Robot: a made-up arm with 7 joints. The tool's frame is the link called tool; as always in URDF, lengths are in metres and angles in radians.
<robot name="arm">
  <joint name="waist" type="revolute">
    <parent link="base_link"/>
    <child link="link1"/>
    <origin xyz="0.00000 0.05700 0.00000" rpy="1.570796 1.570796 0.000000"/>
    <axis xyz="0 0 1"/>
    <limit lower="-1.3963" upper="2.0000" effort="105" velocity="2.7"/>
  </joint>
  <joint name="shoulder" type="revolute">
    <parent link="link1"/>
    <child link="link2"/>
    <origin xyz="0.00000 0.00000 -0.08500" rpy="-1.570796 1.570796 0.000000"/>
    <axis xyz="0 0 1"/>
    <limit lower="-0.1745" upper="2.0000" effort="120" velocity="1.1"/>
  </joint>
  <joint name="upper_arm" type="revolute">
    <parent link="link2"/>
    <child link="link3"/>
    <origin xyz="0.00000 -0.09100 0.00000" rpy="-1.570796 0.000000 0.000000"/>
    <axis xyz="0 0 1"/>
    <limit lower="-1.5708" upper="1.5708" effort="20" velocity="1.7"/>
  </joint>
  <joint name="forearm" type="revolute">
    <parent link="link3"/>
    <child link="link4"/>
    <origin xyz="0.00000 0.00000 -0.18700" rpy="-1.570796 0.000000 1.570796"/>
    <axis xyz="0 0 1"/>
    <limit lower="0.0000" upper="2.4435" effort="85" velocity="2.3"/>
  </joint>
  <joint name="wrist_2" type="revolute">
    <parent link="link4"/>
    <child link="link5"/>
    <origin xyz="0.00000 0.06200 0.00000" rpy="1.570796 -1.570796 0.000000"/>
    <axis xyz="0 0 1"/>
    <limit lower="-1.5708" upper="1.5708" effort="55" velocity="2.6"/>
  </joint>
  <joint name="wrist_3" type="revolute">
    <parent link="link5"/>
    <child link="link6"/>
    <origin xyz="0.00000 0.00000 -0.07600" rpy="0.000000 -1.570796 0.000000"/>
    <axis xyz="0 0 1"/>
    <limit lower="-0.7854" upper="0.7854" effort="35" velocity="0.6"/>
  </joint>
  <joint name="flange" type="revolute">
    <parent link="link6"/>
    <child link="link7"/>
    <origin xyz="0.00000 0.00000 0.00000" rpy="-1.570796 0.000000 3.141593"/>
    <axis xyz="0 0 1"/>
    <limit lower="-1.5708" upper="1.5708" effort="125" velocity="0.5"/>
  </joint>
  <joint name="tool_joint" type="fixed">
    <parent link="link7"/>
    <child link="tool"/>
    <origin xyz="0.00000 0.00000 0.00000" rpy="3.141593 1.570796 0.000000"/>
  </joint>
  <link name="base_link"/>
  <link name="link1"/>
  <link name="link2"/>
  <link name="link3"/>
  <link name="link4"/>
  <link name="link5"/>
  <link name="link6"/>
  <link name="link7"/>
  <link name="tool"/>
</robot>
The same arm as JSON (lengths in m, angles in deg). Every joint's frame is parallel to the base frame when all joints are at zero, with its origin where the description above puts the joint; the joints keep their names.
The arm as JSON. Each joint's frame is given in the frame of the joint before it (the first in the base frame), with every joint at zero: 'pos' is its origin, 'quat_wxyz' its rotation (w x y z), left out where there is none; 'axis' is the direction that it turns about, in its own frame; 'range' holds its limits. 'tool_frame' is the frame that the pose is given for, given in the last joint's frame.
{"length_unit": "m", "angle_unit": "deg", "joints": [{"joint": "waist", "pos": [0.0, 0.057, 0.0], "axis": "-y", "range": [-80.0, 114.59]}, {"joint": "shoulder", "pos": [0.0, 0.085, 0.0], "axis": "+x", "range": [-10.0, 114.59]}, {"joint": "upper_arm", "pos": [0.0, 0.0, -0.091], "axis": "+z", "range": [-90.0, 90.0]}, {"joint": "forearm", "pos": [0.0, 0.0, -0.187], "axis": "-y", "range": [0.0, 140.0]}, {"joint": "wrist_2", "pos": [0.0, 0.0, -0.062], "axis": "+z", "range": [-90.0, 90.0]}, {"joint": "wrist_3", "pos": [0.0, 0.0, -0.076], "axis": "+y", "range": [-45.0, 45.0]}, {"joint": "flange", "pos": [0.0, 0.0, 0.0], "axis": "-x", "range": [-90.0, 90.0]}], "tool_frame": {"pos": [0.0, 0.0, 0.0], "quat_wxyz": [1.0, 0.0, 0.000001, 0.0]}}
